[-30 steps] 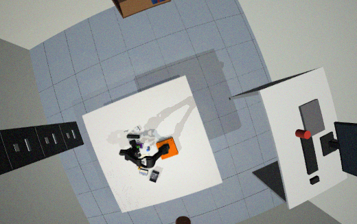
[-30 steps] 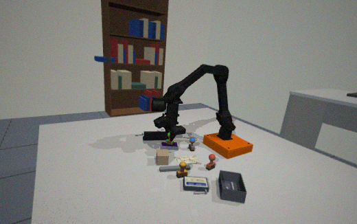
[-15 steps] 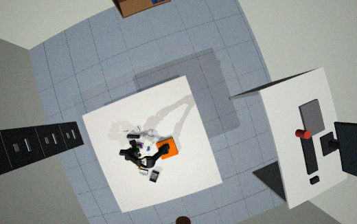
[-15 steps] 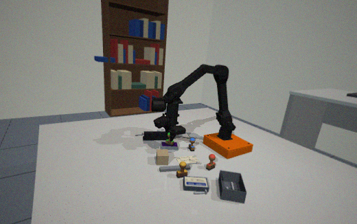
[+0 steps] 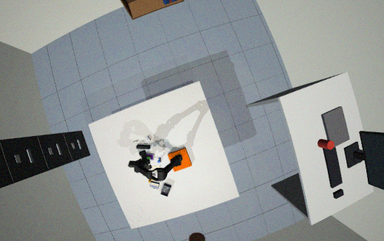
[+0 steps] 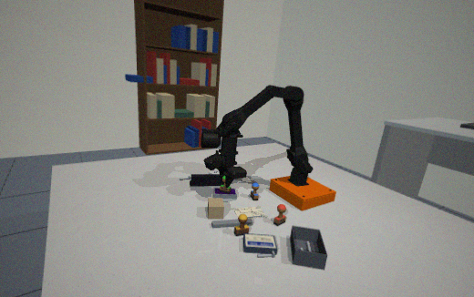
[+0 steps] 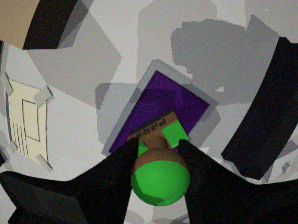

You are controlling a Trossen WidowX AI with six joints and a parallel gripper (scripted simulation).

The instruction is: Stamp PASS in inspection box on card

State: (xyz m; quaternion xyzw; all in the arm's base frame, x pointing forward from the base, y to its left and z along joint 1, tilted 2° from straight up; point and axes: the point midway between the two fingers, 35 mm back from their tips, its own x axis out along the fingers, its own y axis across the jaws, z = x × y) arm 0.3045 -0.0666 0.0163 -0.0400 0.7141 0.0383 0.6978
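Now: the purple ink pad 3 cm below my gripper tip. From my gripper tip the other things lie so: pale card 3 cm behind, 15 cm to the left, 4 cm below; blue-topped stamp 10 cm behind, 6 cm to the left, 2 cm below; tan block 9 cm ahead, 12 cm to the left, 2 cm below.
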